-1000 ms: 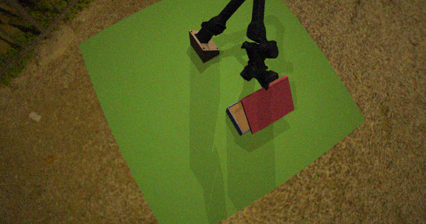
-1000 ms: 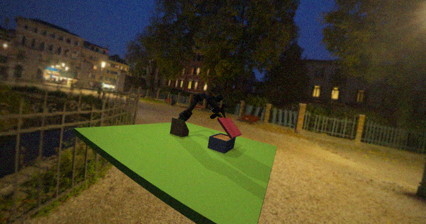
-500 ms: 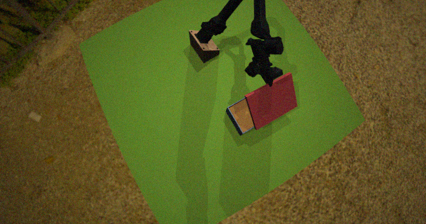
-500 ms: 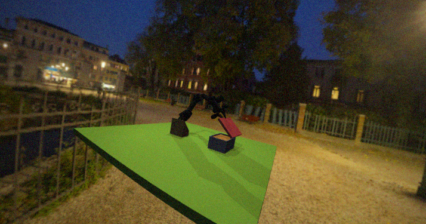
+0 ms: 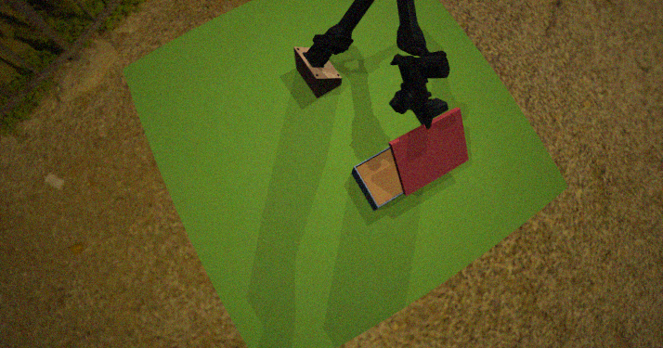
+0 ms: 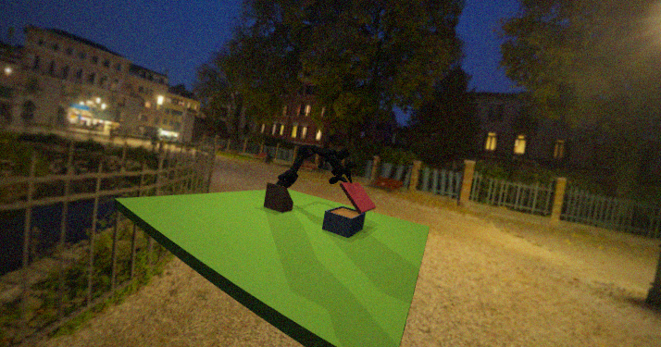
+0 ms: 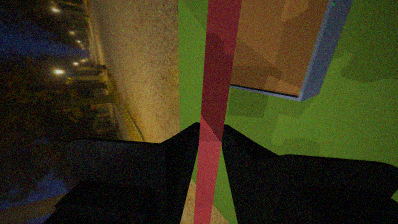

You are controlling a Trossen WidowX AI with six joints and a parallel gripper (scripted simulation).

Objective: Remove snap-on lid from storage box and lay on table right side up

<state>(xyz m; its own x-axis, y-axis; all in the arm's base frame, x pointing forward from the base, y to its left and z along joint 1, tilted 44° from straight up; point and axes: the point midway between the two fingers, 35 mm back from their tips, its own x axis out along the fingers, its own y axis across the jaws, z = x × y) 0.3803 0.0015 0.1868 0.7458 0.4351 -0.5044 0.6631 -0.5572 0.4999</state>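
My gripper tip is 70 mm short of the red lid, 50 mm above it and 10 mm to the left of it. Round my gripper tip: storage box 180 mm below, 120 mm to the right, 40 mm ahead.
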